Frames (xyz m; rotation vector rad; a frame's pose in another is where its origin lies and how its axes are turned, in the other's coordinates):
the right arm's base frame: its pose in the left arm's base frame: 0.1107 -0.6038 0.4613 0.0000 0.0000 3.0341
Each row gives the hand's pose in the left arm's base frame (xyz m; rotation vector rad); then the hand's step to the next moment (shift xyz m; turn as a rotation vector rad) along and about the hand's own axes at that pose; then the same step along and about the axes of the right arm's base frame.
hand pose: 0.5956 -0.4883 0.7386 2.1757 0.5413 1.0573
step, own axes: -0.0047 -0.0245 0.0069 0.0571 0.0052 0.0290
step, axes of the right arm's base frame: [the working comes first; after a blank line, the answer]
step, axes of the left arm's base frame: 0.0008 0.0118 -0.0230 0.0574 0.0201 0.0208

0.0005 -0.0118 -0.0230 -0.0549 -0.0261 0.0208
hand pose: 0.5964 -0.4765 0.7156 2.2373 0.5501 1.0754
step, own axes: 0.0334 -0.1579 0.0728 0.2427 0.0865 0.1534
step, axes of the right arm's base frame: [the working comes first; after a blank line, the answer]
step, axes of the left arm's base frame: 0.0608 0.1125 -0.1224 0.2751 0.0277 0.1161

-0.0483 -0.1184 -0.1224 -0.2705 -0.0571 0.1161
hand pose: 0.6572 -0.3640 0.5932 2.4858 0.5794 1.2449
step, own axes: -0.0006 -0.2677 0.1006 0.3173 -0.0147 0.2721
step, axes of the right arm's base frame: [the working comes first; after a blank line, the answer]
step, axes of the left arm's base frame: 0.0227 0.2250 -0.1751 0.3897 0.1417 0.0548

0.0016 -0.2261 -0.1751 -0.3722 -0.1827 0.0548
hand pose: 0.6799 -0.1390 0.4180 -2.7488 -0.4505 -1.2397
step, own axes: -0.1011 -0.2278 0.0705 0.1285 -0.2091 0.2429
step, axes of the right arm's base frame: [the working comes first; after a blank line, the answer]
step, axes of the left arm's base frame: -0.0819 0.2082 -0.1306 0.1914 0.2778 -0.0736

0.1037 -0.1982 -0.1306 -0.1605 -0.2967 -0.0736
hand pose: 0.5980 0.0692 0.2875 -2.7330 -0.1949 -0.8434
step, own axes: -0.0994 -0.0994 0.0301 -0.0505 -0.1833 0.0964
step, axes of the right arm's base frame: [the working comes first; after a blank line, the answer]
step, axes of the left arm's base frame: -0.0862 0.0990 -0.0586 -0.0281 0.2011 -0.0649

0.0963 -0.0892 -0.0586 0.0495 -0.1969 -0.0649
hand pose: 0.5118 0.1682 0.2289 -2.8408 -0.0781 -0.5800
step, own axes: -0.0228 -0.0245 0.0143 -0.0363 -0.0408 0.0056
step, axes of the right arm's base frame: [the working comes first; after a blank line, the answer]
step, axes of the left arm's base frame: -0.0180 0.0272 -0.0162 -0.0353 0.0408 -0.0101

0.0208 -0.0251 -0.0162 0.0395 -0.0368 -0.0101
